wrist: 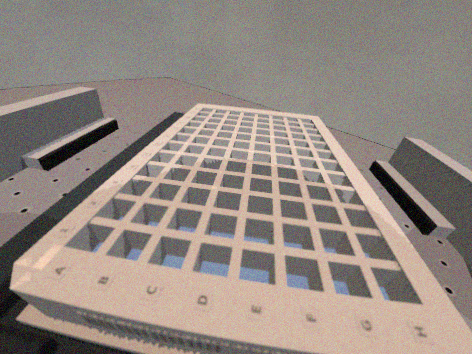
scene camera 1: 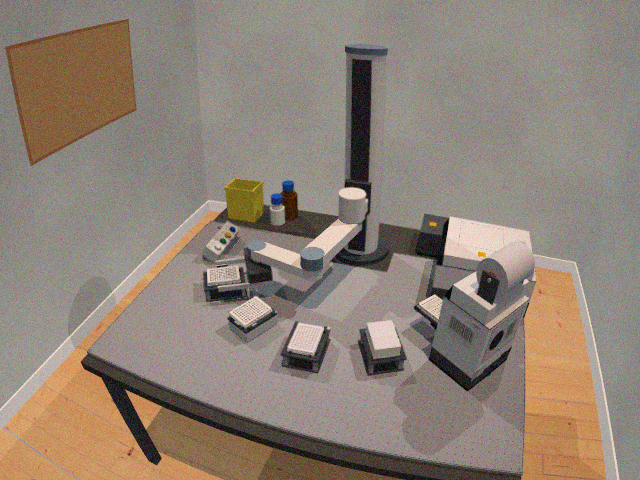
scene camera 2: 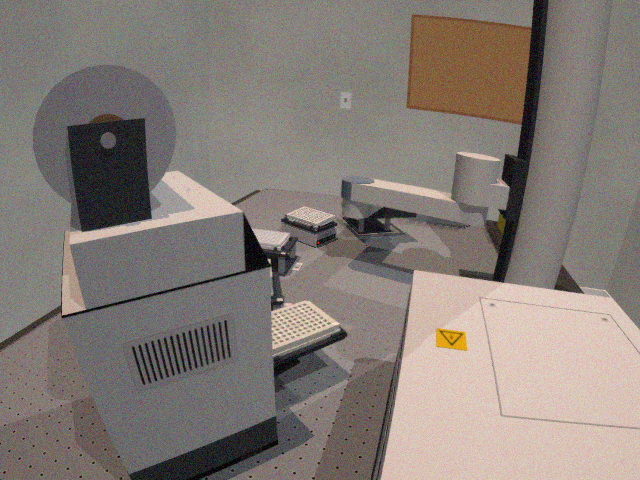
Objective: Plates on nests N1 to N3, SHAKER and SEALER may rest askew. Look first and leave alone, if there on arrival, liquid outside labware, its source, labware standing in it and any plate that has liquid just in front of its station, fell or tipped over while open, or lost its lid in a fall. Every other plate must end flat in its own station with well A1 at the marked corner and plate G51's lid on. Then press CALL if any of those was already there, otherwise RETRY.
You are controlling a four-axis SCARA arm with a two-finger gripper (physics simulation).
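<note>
My gripper is open, its fingers apart on either side of an uncovered plate on the far-left nest. The wrist view shows letters A to H along the near edge and blue liquid in its wells; scene camera 2 has it hidden by the arm. An open-welled plate is on the shaker. Another plate sits on the middle nest. A tall white plate sits on the right nest. A plate rests on the sealer's tray.
The sealer stands at the right. A white instrument is behind it. The button panel, yellow bin, white bottle and brown bottle are at the back left. The arm's column stands at the back.
</note>
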